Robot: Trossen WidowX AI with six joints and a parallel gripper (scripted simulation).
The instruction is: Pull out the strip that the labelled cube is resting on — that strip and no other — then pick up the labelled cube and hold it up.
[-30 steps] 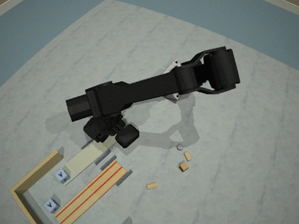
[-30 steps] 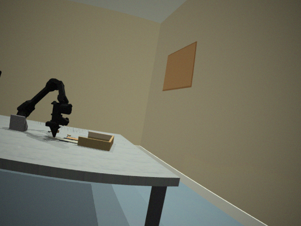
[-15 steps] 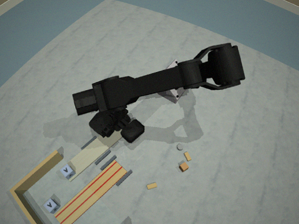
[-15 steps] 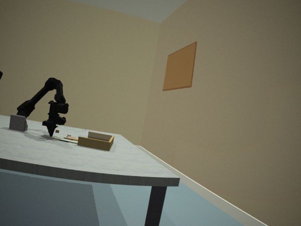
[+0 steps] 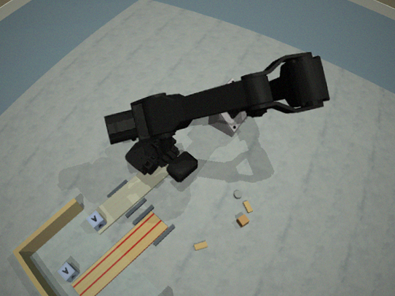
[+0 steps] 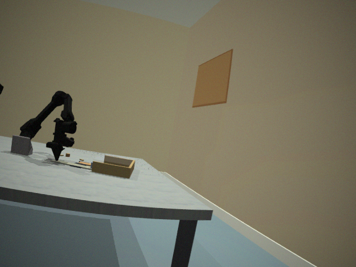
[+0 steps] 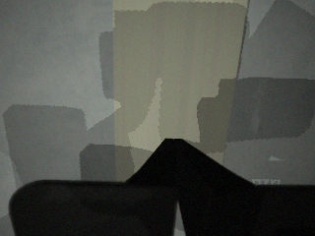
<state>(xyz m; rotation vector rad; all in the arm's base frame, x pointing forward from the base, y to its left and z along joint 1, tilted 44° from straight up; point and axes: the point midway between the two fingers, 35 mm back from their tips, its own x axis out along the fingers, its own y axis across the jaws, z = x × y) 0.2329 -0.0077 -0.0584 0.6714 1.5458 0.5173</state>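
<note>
Now: the pale cream strip 10 cm ahead of my gripper tip and 1 cm to the right of it.
</note>
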